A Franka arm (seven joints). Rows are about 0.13 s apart.
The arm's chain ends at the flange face. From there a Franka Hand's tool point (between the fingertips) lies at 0.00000 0.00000 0.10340 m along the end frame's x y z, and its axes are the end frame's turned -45 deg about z.
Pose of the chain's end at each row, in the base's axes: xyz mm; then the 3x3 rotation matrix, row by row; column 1 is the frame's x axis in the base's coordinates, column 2 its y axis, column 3 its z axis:
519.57 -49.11 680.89; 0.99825 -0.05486 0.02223; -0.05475 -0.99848 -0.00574; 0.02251 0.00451 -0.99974
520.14 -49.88 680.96; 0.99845 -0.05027 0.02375; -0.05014 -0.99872 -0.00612; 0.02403 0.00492 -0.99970
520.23 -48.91 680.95; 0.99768 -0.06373 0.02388; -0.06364 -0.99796 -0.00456; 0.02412 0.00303 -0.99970
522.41 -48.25 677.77; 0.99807 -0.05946 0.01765; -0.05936 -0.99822 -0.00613; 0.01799 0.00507 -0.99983
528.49 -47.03 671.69; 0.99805 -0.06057 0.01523; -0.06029 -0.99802 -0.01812; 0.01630 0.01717 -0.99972
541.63 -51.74 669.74; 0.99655 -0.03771 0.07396; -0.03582 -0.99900 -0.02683; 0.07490 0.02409 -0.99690
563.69 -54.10 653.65; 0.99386 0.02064 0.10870; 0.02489 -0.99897 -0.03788; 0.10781 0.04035 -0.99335
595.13 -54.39 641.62; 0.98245 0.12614 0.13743; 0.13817 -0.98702 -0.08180; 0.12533 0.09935 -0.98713
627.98 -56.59 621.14; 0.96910 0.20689 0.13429; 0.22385 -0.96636 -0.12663; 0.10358 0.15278 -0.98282
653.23 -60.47 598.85; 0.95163 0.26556 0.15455; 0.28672 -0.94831 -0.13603; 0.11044 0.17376 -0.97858
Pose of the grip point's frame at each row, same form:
521.87 -49.70 577.52; 0.74466 0.66708 0.02223; 0.66732 -0.74475 -0.00574; 0.01273 0.01911 -0.99974
522.60 -50.51 577.59; 0.74156 0.67046 0.02375; 0.67075 -0.74166 -0.00612; 0.01351 0.02047 -0.99970
522.70 -49.38 577.58; 0.75053 0.66040 0.02388; 0.66066 -0.75066 -0.00456; 0.01491 0.01920 -0.99970
524.24 -48.88 574.39; 0.74779 0.66370 0.01765; 0.66387 -0.74782 -0.00613; 0.00914 0.01631 -0.99983
530.06 -48.90 568.32; 0.74856 0.66290 0.01523; 0.66308 -0.74834 -0.01812; -0.00062 0.02367 -0.99972
549.28 -54.51 566.66; 0.73133 0.67800 0.07396; 0.68107 -0.73173 -0.02683; 0.03593 0.07000 -0.99690
574.93 -58.02 550.94; 0.68817 0.71736 0.10870; 0.72398 -0.68878 -0.03788; 0.04770 0.10476 -0.99335
609.34 -62.85 539.55; 0.60550 0.78389 0.13743; 0.79563 -0.60023 -0.08180; 0.01837 0.15887 -0.98713
641.87 -69.68 519.52; 0.53896 0.83155 0.13429; 0.84161 -0.52503 -0.12663; -0.03479 0.18127 -0.98282
669.21 -74.54 497.66; 0.48512 0.86068 0.15455; 0.87330 -0.46781 -0.13603; -0.04477 0.20096 -0.97858

